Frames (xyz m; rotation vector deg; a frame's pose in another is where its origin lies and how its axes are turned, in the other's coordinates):
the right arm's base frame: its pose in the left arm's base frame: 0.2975 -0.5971 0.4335 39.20 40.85 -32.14
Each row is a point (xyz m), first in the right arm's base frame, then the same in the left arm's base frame.
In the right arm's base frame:
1: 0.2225 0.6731 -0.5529
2: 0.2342 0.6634 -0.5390
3: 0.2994 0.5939 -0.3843
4: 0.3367 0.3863 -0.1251
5: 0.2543 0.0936 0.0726
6: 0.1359 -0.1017 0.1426
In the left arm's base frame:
1: 0.6670 0.1899 0.2047
2: 0.6735 0.1708 0.2003
3: 0.7297 -0.0014 0.2134
4: 0.7178 -0.3328 0.2553
5: 0.5492 -0.6473 0.3201
6: 0.3721 -0.7977 0.3756

